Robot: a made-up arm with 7 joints.
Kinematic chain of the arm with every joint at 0, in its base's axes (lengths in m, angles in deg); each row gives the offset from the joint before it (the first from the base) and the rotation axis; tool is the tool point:
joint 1: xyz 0 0 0.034 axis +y
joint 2: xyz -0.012 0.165 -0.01 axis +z
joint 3: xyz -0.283 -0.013 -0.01 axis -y
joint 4: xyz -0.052 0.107 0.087 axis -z
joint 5: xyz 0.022 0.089 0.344 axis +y
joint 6: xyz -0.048 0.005 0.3 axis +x
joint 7: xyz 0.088 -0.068 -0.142 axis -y
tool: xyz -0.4 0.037 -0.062
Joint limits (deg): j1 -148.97..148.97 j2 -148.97..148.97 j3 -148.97..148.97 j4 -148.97..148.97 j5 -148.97..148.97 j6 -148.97..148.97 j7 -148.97..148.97
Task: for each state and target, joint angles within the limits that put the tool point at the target. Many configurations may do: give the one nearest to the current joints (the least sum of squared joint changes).
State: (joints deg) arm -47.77 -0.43 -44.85 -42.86 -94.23 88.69 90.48
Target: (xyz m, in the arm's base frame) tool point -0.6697 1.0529 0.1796
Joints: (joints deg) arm -45.71 -33.93 -11.74 -23.93 -94.79 98.58 87.50
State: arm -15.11 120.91 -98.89 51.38 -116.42 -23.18 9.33
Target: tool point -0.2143 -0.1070 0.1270
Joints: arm -13.15 109.00 -96.26 49.43 -90.75 -28.78 -14.19
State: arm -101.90 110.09 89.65 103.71 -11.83 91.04 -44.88
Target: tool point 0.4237 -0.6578 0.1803
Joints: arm -103.11 117.36 119.86 91.63 -14.18 96.39 -62.98
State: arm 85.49 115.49 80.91 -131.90 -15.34 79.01 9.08
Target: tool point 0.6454 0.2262 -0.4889
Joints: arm 64.04 148.97 52.42 -148.55 -29.63 89.35 13.45
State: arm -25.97 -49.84 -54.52 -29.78 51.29 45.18 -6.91
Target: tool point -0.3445 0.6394 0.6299
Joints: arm -28.13 -49.84 -24.43 -21.89 34.67 41.19 23.88
